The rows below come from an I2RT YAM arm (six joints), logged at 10 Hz.
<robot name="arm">
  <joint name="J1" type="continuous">
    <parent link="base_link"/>
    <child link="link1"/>
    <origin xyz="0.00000 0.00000 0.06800" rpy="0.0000 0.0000 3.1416"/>
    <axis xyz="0 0 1"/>
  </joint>
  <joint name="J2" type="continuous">
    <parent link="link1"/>
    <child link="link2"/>
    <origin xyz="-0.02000 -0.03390 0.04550" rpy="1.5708 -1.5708 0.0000"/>
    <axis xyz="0 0 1"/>
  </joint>
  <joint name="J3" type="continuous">
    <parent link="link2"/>
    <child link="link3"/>
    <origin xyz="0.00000 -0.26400 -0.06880" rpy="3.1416 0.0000 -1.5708"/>
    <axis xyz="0 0 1"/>
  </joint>
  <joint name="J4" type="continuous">
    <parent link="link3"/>
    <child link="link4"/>
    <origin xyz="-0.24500 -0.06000 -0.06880" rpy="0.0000 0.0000 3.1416"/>
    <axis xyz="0 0 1"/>
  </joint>
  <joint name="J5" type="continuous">
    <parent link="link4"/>
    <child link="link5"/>
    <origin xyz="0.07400 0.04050 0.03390" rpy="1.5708 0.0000 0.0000"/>
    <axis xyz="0 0 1"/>
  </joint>
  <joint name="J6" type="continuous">
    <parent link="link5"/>
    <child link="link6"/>
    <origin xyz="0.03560 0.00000 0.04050" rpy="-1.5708 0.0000 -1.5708"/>
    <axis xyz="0 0 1"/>
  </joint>
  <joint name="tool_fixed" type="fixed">
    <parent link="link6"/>
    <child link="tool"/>
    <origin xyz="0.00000 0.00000 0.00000" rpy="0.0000 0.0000 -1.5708"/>
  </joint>
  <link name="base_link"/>
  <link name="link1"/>
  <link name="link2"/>
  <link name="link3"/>
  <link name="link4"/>
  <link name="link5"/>
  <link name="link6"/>
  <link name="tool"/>
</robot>
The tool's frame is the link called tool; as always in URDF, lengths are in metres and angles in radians. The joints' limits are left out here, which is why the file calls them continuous.
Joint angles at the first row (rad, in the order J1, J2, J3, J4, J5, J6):
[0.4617 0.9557 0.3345 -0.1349 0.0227 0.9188]
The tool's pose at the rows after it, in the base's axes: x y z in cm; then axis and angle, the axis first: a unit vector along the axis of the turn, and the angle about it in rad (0 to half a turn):
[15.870, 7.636, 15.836, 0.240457, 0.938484, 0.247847, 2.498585]
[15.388, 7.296, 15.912, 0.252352, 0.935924, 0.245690, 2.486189]
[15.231, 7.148, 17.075, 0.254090, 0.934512, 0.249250, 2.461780]
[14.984, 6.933, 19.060, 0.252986, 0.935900, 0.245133, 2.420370]
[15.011, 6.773, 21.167, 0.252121, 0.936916, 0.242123, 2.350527]
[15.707, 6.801, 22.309, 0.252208, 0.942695, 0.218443, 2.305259]
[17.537, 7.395, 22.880, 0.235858, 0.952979, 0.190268, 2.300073]
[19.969, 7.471, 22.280, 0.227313, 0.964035, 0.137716, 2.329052]
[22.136, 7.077, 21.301, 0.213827, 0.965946, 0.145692, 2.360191]
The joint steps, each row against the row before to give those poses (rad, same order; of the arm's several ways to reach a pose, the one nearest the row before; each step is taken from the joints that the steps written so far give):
[-0.0031 -0.0291 -0.0153 -0.0200 0.0278 0.0199]
[-0.0015 -0.0429 -0.0123 -0.0246 0.0185 0.0154]
[-0.0015 -0.0460 0.0274 -0.0505 0.0108 -0.0030]
[0.0015 -0.0568 0.0566 -0.0872 0.0305 -0.0169]
[0.0001 -0.0338 0.0582 -0.0416 0.0445 -0.0275]
[-0.0061 0.0320 0.0492 -0.0079 0.0507 -0.0353]
[-0.0108 0.1103 0.0628 0.0246 0.0168 -0.0536]
[-0.0427 0.1426 0.0553 0.0169 0.0170 -0.0629]
[-0.0645 0.1044 0.0170 0.0779 -0.0839 -0.0538]

